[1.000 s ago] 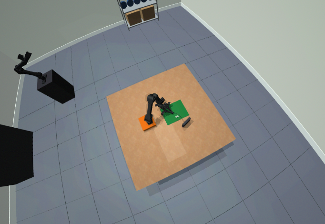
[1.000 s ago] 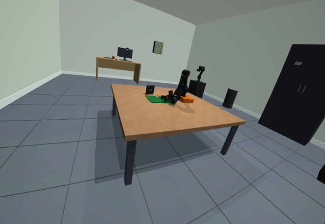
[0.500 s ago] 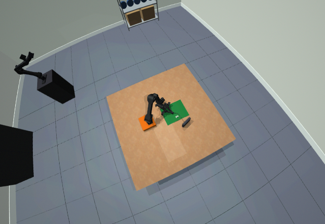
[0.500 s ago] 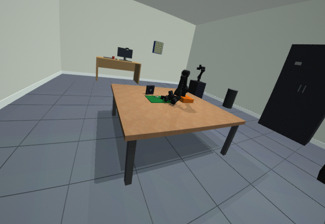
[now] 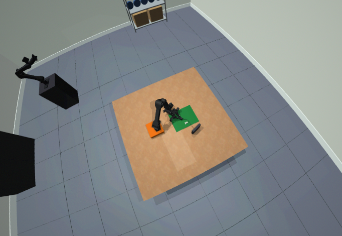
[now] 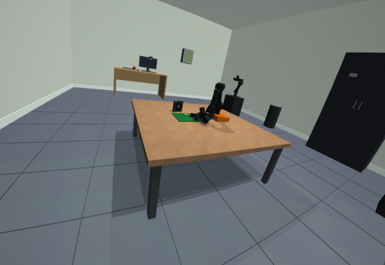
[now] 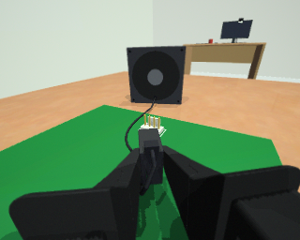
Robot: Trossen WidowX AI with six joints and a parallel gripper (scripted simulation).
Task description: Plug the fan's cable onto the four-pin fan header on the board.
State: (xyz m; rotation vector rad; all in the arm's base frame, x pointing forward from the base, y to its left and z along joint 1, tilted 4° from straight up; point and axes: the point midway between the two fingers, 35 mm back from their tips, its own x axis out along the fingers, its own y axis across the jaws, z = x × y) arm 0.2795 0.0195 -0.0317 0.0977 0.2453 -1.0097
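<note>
My gripper tip is now 10 mm above the black plug. Also, from my gripper tip: black fan 80 mm ahead, 190 mm to the right, 20 mm above; then green board 40 mm ahead, 50 mm below; then white four-pin header 40 mm ahead, 80 mm to the right, 30 mm below.
</note>
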